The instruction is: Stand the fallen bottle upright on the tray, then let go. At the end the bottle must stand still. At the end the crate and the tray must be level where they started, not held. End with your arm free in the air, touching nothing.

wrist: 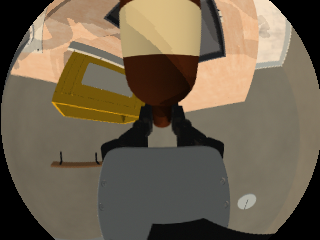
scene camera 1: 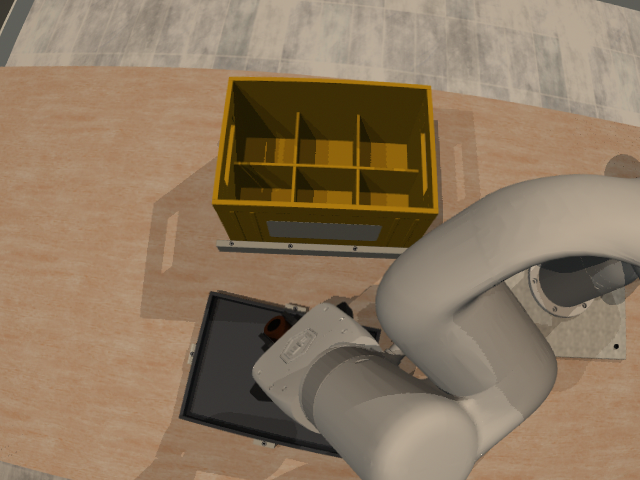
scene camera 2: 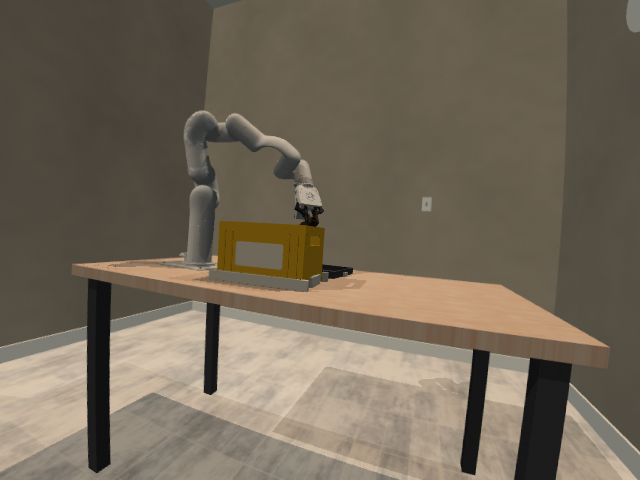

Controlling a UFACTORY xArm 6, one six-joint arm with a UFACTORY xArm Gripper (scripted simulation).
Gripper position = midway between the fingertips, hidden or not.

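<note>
Scene camera 1 shows the gripper (scene camera 1: 280,332) together with a yellow crate (scene camera 1: 387,120) and a dark tray (scene camera 1: 217,395). In scene camera 2, the crate (scene camera 2: 283,250) appears again, as does the gripper (scene camera 2: 312,225). The wrist view, too, has the gripper (wrist: 161,104).
</note>
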